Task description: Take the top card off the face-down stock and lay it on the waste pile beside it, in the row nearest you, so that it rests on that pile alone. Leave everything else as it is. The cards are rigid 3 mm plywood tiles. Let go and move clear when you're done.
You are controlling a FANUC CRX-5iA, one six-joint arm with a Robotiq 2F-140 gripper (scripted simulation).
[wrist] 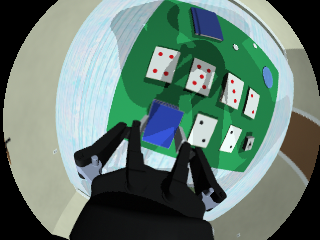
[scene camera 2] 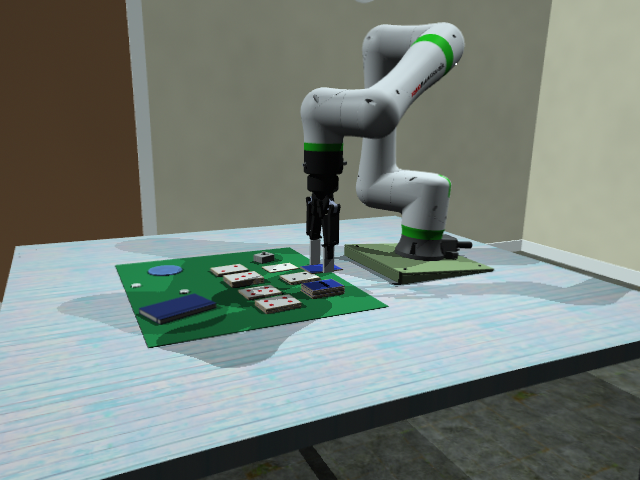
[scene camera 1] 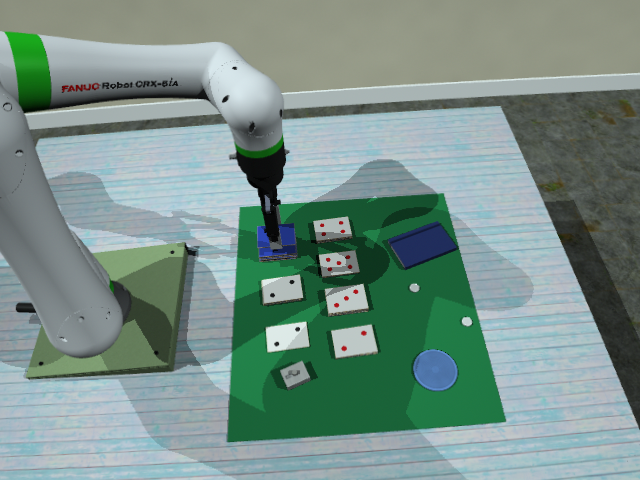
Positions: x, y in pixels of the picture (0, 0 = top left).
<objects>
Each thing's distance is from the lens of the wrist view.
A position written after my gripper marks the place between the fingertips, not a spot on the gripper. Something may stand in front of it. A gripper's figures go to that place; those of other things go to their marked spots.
my gripper (wrist: 161, 126): 22 cm
dark blue box (wrist: 204, 25): 36 cm
red-pipped card (wrist: 201, 76): 28 cm
The marked spots on the red-pipped card and the dark blue box are 18 cm apart.
</objects>
